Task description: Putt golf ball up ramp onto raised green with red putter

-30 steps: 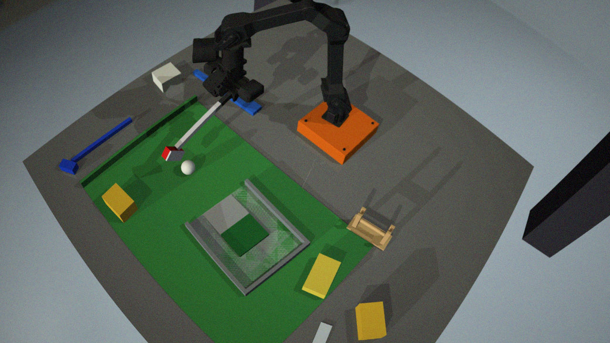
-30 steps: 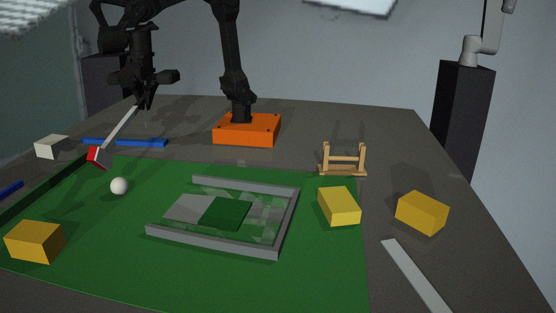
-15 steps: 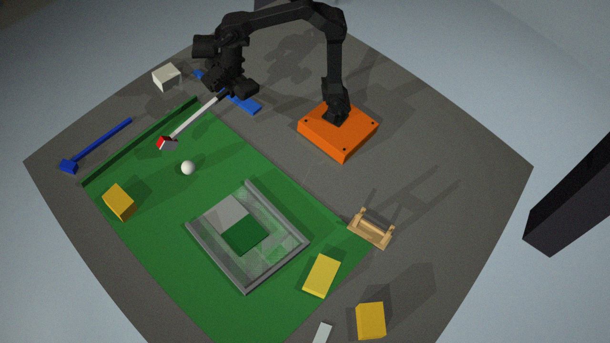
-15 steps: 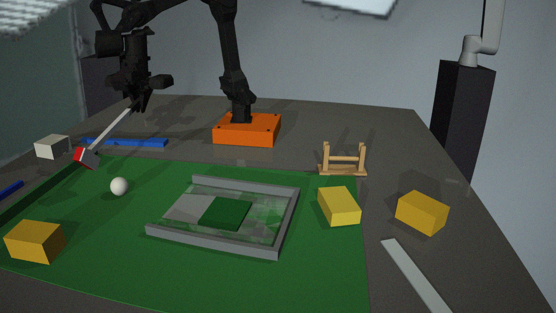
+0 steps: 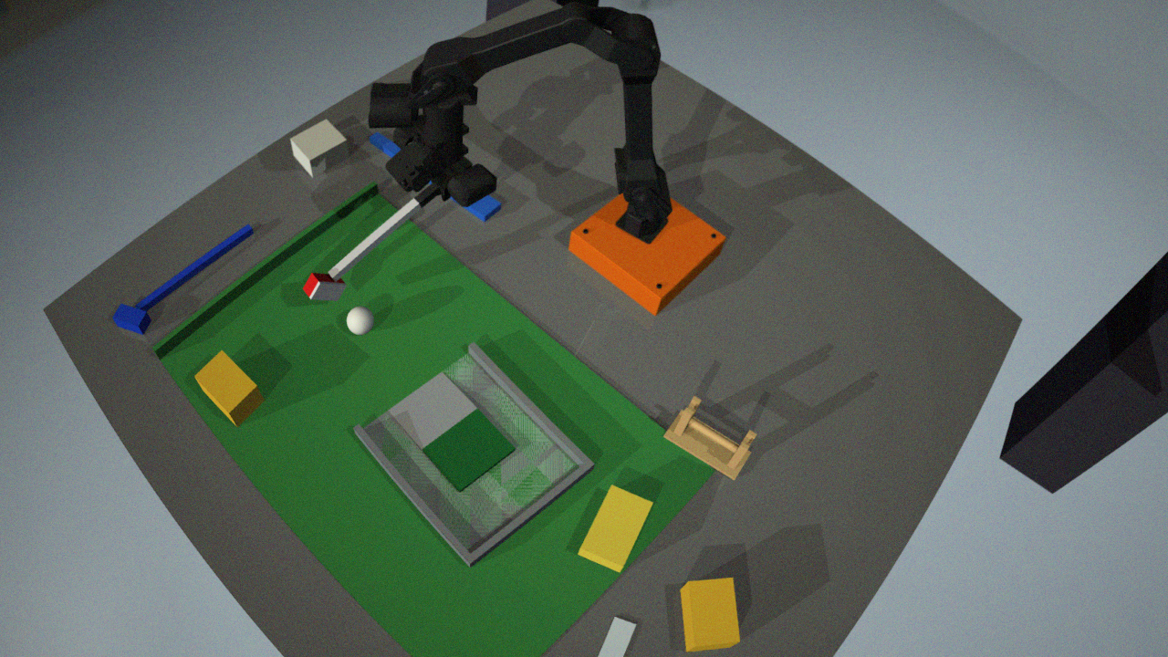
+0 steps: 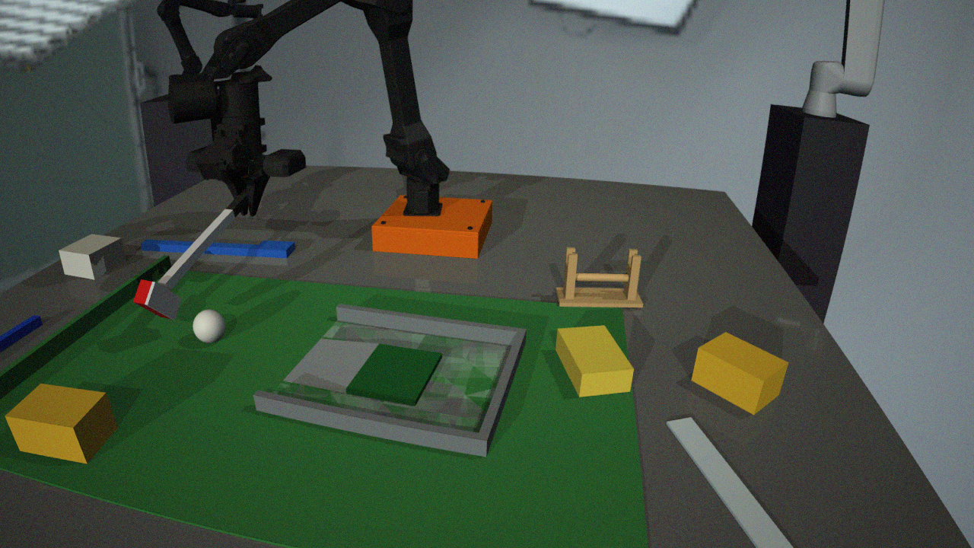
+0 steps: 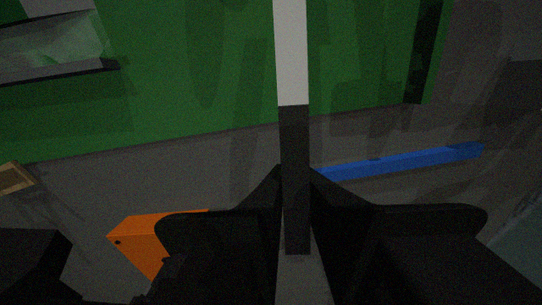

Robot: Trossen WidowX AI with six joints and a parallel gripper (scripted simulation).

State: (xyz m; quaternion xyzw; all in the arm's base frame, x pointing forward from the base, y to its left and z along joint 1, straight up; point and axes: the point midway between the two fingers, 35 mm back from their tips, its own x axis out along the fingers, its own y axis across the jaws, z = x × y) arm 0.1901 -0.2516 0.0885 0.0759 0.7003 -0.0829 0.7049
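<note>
My gripper tip is 120 mm short of the red putter and 20 mm to the left of it. Also, from my gripper tip: wooden stand (530 mm to the left, 70 mm ahead, 60 mm below); then white block (320 mm to the right, 80 mm below, 10 mm behind); then white golf ball (210 mm ahead, 70 mm below, 10 mm to the left).
</note>
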